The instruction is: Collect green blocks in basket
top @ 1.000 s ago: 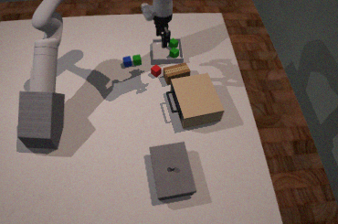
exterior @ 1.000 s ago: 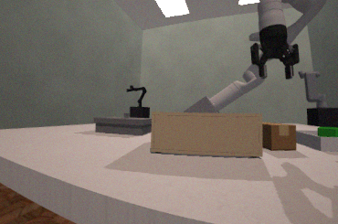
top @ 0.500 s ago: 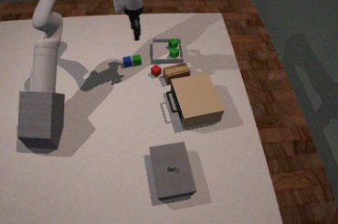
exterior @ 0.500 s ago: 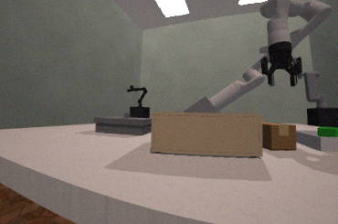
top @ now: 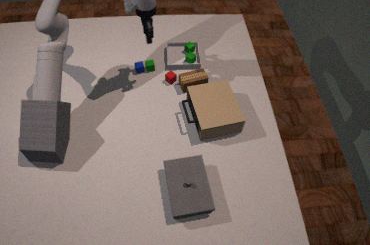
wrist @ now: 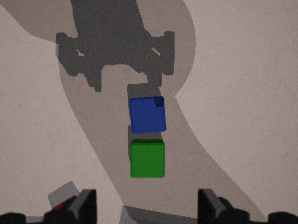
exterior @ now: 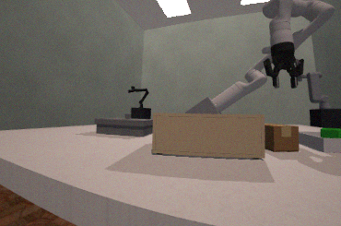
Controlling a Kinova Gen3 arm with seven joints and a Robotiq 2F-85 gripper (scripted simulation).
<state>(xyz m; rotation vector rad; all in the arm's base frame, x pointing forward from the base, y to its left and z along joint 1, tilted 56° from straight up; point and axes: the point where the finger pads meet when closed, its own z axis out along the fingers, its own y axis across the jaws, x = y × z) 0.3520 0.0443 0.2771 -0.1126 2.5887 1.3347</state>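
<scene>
The blue block is 50 mm behind my hand, 10 mm to the right of it and 170 mm below it. From my hand the other things lie so: basket 150 mm ahead, 60 mm to the left, 180 mm below; cardboard box 180 mm ahead, 100 mm to the right, 150 mm below; red block 90 mm ahead, 80 mm to the right, 170 mm below.
</scene>
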